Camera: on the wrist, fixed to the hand. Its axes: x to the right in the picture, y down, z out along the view.
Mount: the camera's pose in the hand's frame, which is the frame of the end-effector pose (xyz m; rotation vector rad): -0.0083 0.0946 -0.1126 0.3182 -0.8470 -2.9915
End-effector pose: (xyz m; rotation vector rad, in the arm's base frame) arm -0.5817 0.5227 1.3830 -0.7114 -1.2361 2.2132
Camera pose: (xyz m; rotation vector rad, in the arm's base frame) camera -0.5182 0.5422 1.2515 1.5215 -0.5364 -0.2624
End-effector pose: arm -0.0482 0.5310 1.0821 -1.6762 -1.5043 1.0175
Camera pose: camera 0.0956 0.5140 1.0552 1.8296 -1.7853 -0.2127
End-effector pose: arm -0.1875 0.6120 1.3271 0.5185 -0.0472 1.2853
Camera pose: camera -0.3053 0.6662 1.2572 0.6211 0.1910 -1.8847
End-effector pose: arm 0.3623 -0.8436 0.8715 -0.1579 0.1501 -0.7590
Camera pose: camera 0.3983 -0.7801 0.7435 0.2020 0.9489 2.2963
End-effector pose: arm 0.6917 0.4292 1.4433 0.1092 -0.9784 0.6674
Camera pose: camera 0.7171 0.5429 1.3532 1.7291 -0.4159 -2.1428
